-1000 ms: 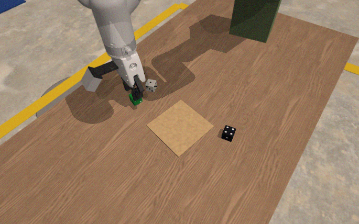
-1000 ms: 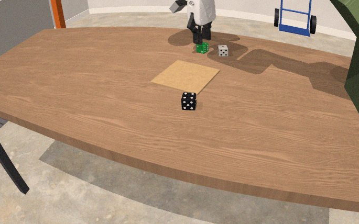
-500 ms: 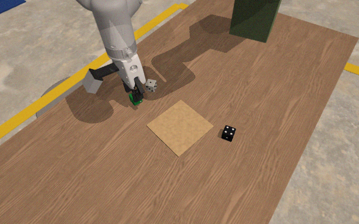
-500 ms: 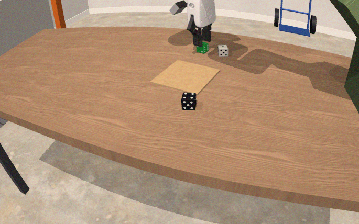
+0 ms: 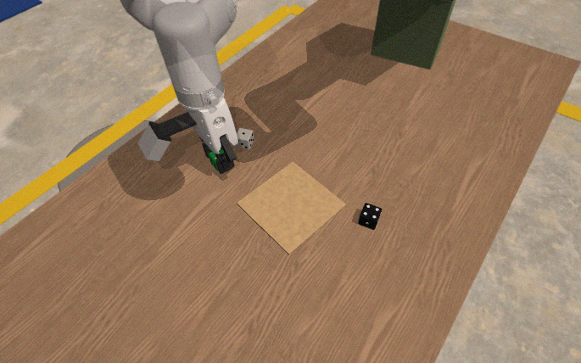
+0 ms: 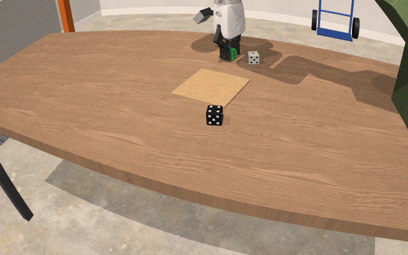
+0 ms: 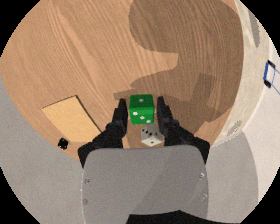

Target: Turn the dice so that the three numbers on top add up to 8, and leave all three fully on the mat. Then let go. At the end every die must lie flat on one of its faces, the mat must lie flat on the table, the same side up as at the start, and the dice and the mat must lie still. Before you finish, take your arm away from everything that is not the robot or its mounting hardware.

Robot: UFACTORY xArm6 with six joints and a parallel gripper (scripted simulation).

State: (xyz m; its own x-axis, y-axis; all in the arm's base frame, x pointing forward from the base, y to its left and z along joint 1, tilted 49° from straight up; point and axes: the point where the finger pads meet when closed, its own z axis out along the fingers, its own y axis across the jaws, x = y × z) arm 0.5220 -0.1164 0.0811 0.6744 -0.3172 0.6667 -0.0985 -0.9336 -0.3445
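The green die lies 10 mm below my hand. The rest, counted from my hand: tan mat 30 mm behind, 170 mm to the left, 20 mm below; white die 70 mm behind, 10 mm to the right, 10 mm below; black die 100 mm behind, 290 mm to the left, 10 mm below.
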